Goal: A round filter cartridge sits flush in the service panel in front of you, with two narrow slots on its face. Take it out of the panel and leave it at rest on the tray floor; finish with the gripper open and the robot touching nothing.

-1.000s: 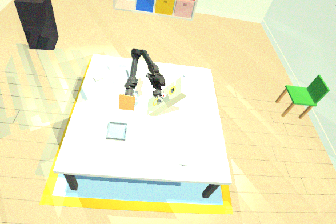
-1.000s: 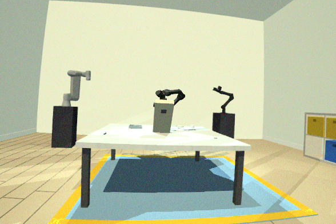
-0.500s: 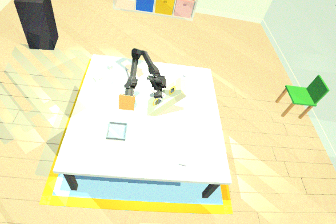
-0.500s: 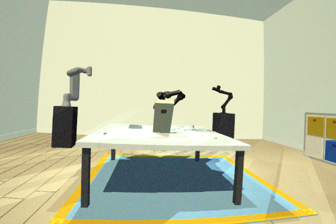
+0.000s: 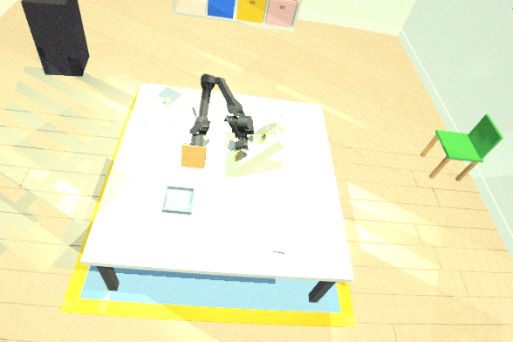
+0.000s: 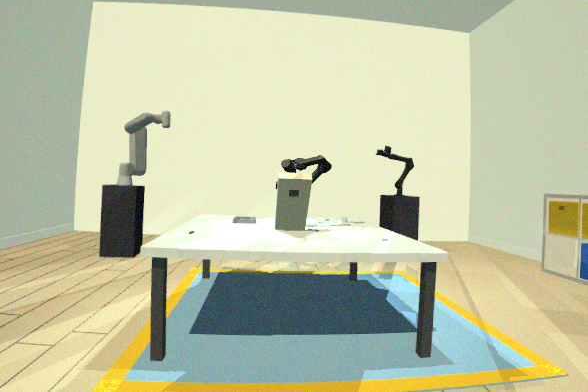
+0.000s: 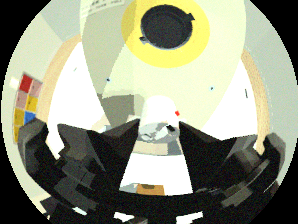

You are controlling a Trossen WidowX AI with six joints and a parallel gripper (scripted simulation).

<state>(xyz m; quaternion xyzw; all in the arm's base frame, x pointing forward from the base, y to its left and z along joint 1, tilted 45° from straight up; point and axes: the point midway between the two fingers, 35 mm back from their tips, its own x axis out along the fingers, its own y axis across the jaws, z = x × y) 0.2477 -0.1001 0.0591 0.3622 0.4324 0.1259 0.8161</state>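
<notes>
Now: gripper tip 40 mm short of the service panel and 20 mm above it. Round my gripper tip: filter cartridge: right at my gripper tip; shallow square tray: 360 mm behind, 240 mm to the right, 180 mm below.
</notes>
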